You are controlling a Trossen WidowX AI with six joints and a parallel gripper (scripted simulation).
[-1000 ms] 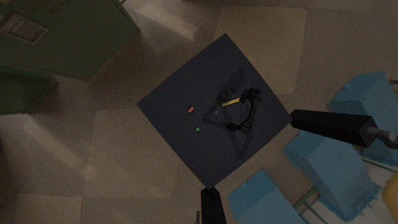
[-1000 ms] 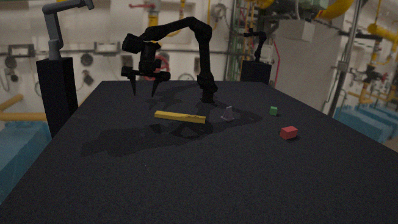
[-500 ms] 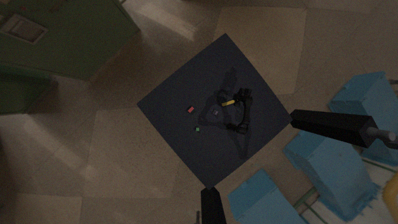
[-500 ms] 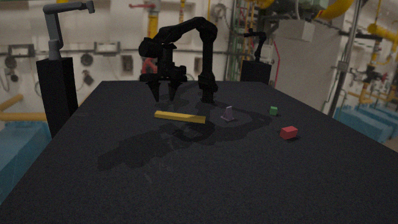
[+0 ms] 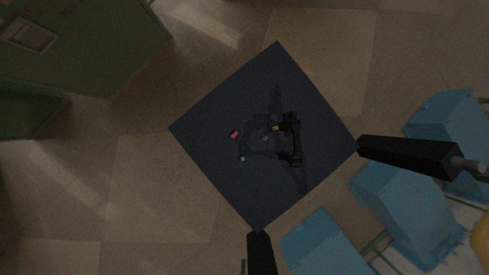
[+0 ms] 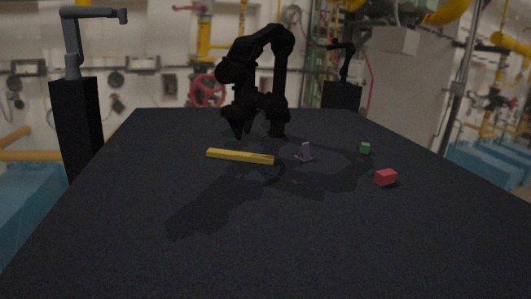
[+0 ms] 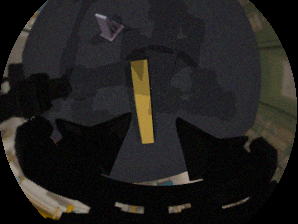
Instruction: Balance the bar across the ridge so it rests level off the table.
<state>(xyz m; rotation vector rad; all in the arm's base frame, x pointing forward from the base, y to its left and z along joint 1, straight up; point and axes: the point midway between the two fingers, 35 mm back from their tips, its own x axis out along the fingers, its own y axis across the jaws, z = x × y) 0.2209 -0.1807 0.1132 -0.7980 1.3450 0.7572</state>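
Now: the bar 7 cm below my gripper tip and 2 cm behind it. The rest, counted from my gripper tip: red block (38 cm to the left, 19 cm ahead, 6 cm below); green block (46 cm to the left, 6 cm below, 2 cm behind).
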